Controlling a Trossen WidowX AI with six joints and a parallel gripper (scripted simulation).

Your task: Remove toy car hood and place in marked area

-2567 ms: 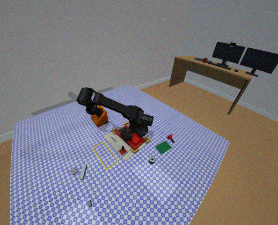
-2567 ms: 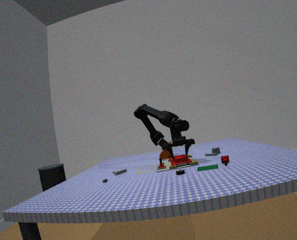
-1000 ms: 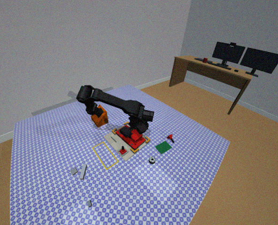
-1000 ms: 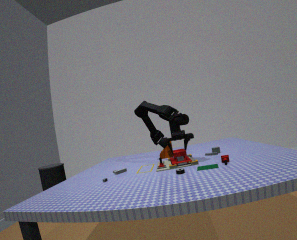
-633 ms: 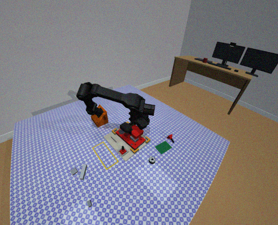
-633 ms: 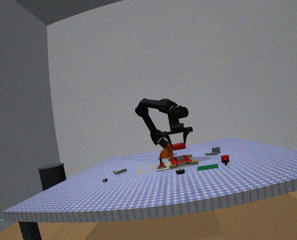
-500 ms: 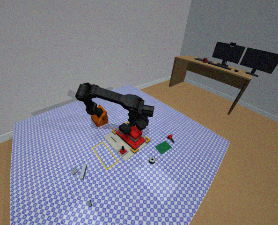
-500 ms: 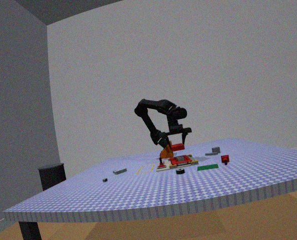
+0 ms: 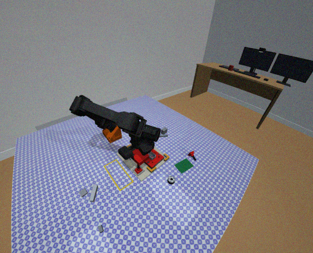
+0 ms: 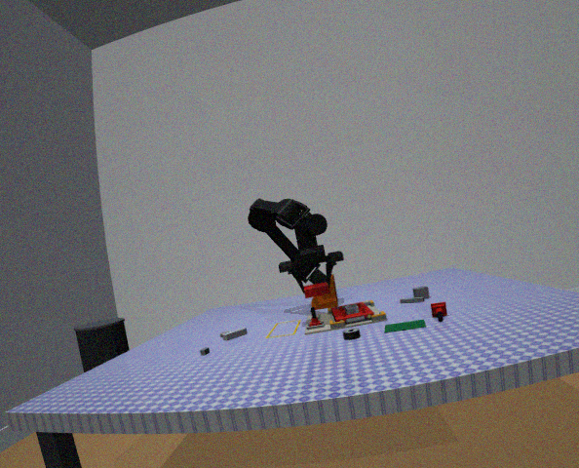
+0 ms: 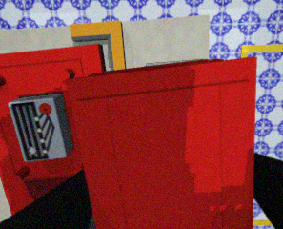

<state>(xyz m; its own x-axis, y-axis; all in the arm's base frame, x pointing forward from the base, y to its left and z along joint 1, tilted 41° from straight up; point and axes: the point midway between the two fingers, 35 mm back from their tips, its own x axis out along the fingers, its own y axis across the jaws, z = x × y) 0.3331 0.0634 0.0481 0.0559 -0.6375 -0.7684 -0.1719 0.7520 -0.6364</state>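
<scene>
Right now the beige base plate is 90 mm below my gripper tip, 70 mm to the left of it and 50 mm behind it. The rest, counted from my gripper tip: hood 10 mm above; then black wheel 180 mm ahead, 100 mm to the left, 100 mm below; then green plate 230 mm to the left, 150 mm ahead, 100 mm below.
</scene>
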